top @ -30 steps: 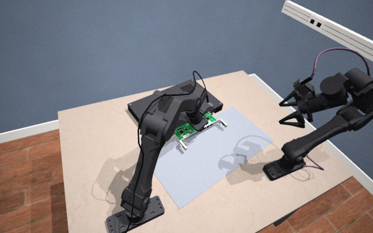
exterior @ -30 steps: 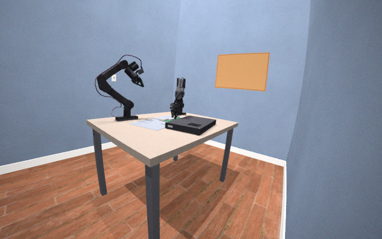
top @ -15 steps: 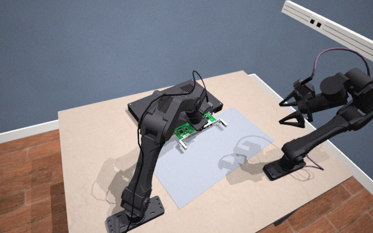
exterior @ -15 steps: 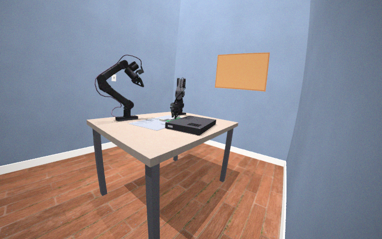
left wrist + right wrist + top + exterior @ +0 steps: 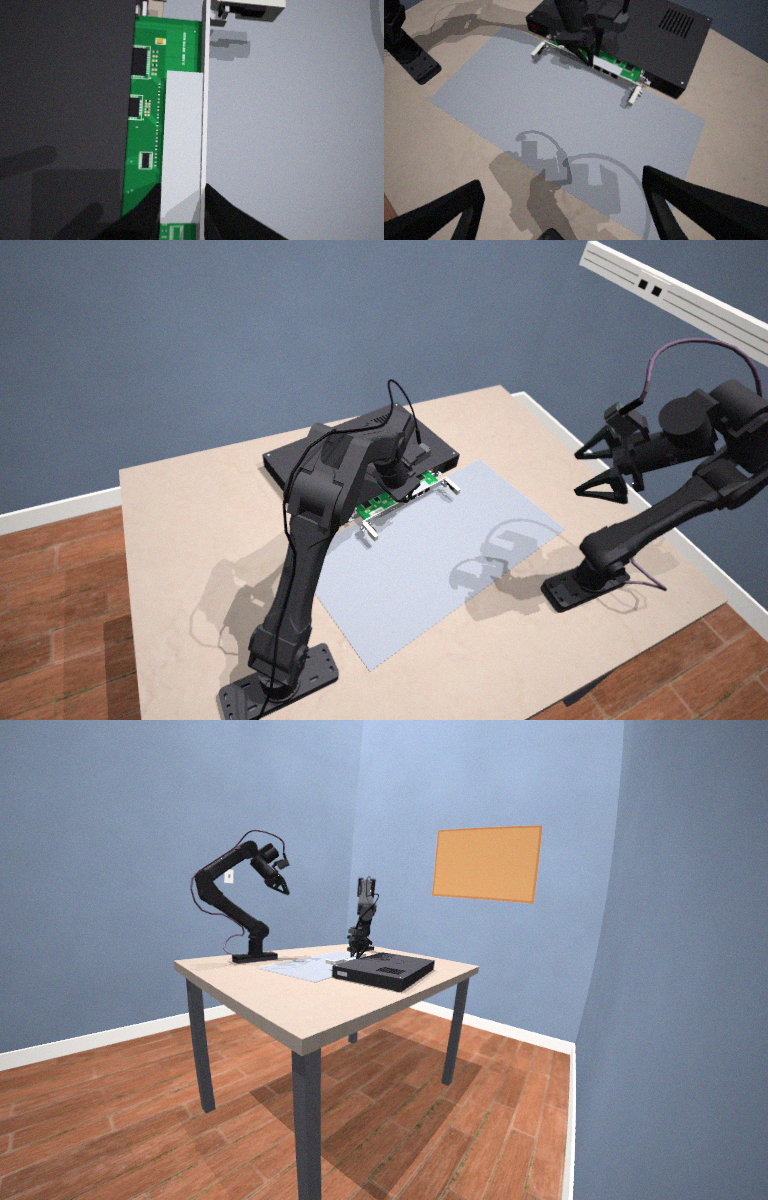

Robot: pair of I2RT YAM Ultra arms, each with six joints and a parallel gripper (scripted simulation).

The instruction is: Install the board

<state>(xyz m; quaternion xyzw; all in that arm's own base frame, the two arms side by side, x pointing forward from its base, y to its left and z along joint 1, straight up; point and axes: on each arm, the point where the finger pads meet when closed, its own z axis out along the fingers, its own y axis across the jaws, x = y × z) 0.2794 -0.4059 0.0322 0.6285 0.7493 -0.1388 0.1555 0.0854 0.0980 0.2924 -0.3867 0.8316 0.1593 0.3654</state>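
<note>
My left gripper is now 12 cm past the mat, 4 cm to the left of it and 5 cm above it. Also, from my left hand: black enclosure: 14 cm ahead, 4 cm to the left, 1 cm below.
</note>
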